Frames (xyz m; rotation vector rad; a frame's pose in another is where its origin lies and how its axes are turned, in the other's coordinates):
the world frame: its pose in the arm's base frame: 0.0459 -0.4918 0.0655 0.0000 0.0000 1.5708
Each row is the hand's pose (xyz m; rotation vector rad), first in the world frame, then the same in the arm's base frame.
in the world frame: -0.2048 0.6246 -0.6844 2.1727 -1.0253 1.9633
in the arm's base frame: -0.5787 -0.6966 -0.6189 -1.8152 -0.6513 -1.1487
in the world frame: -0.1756 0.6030 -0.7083 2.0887 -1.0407 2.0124
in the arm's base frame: -0.5571 -0.6674 -0.6428 -1.7825 -0.5969 -1.1990
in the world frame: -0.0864 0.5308 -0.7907 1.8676 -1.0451 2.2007
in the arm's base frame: -0.4849 -0.5782 -0.7252 -1.6350 -0.4617 -1.2972
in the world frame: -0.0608 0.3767 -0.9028 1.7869 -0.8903 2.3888
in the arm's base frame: -0.3308 -0.5526 -0.8373 -1.4500 -0.4856 -1.3177
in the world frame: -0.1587 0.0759 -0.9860 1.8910 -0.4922 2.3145
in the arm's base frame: -0.0300 -0.6505 -0.9205 -1.3435 -0.7886 -1.4010
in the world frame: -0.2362 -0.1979 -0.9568 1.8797 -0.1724 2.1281
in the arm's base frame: 0.2438 -0.7280 -0.8913 -1.2653 -1.0527 -1.5746
